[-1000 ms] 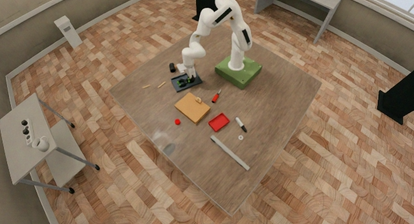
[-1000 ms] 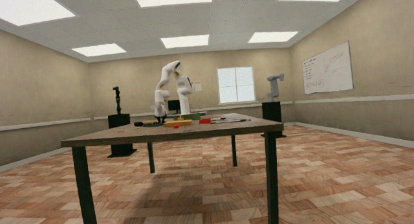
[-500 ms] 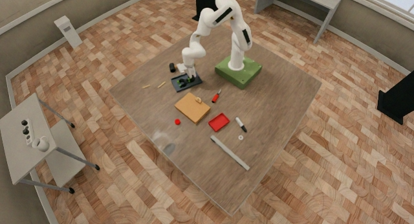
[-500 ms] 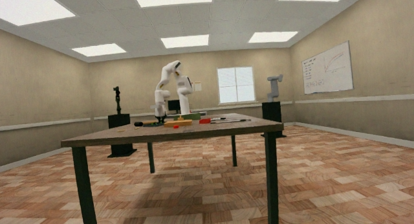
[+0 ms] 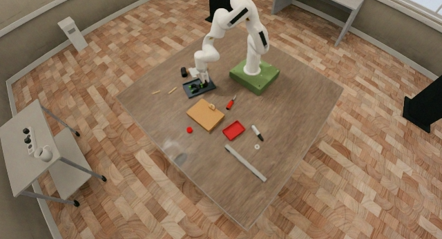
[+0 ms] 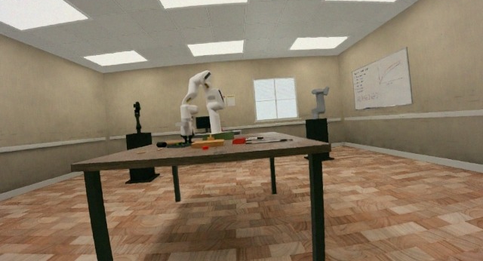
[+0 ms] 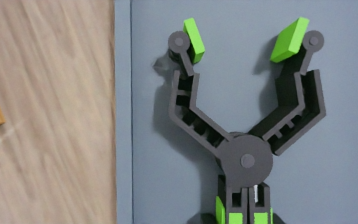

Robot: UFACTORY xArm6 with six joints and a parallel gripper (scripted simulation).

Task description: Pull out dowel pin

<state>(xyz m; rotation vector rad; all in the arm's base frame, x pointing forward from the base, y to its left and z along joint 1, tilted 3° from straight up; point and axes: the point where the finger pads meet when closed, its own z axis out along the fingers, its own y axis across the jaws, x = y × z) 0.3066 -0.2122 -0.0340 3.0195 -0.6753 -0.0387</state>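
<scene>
My hand is 3 cm short of the dark tray, 3 cm to the left of it and 2 cm above it. The rest, counted from my hand: tan bench board 18 cm ahead, 18 cm to the left; dowel pin 13 cm ahead, 19 cm to the left, 3 cm above; small wooden block 13 cm ahead, 19 cm to the left, 2 cm above.
</scene>
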